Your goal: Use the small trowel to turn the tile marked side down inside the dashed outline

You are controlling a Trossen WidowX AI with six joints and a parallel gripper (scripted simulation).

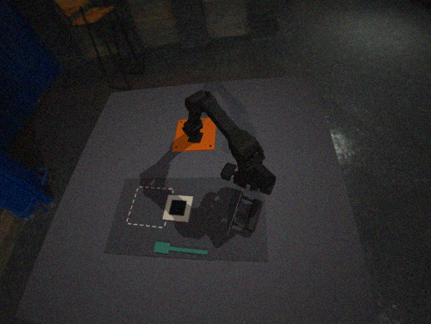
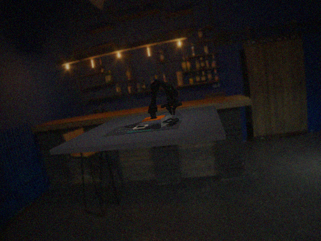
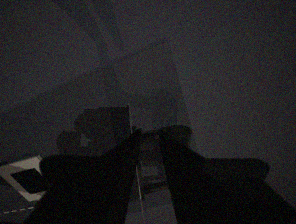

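The trowel is 100 mm ahead of my gripper tip and 30 mm below it. Also, from my gripper tip: pale tile (270 mm to the right, 110 mm ahead, 60 mm below); then dark mat (240 mm to the right, 130 mm ahead, 90 mm below); then flat teal trowel-shaped piece (270 mm ahead, 230 mm to the right, 60 mm below).
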